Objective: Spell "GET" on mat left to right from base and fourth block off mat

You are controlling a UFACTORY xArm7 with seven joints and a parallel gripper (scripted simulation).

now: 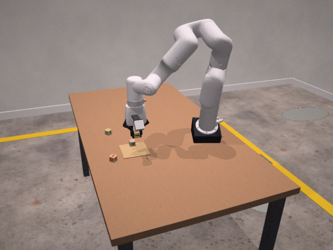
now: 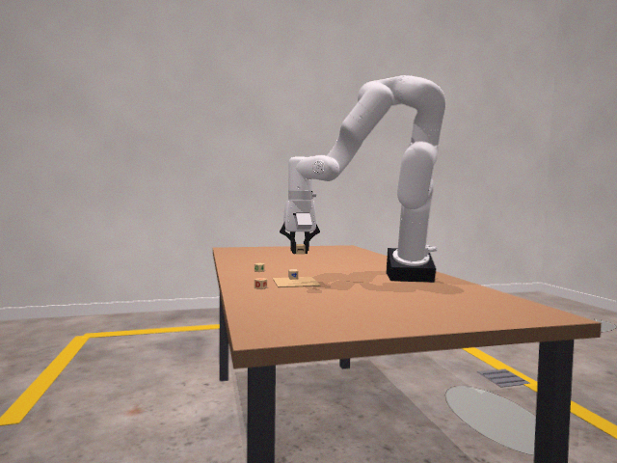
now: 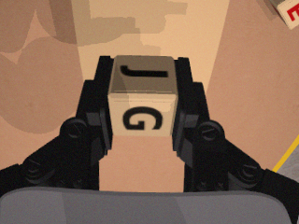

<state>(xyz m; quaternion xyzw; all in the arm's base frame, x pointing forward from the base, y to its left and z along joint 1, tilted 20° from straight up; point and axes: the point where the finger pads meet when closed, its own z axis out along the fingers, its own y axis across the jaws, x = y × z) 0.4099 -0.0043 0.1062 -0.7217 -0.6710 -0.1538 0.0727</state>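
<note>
Right now my hand is 12 cm above the tan mat and 5 cm to the left of it. The rest, counted from my hand: green-lettered block: 28 cm to the right, 11 cm below, 9 cm ahead; black-lettered block: 1 cm below; red-lettered block: 13 cm ahead, 11 cm below, 1 cm to the left.
</note>
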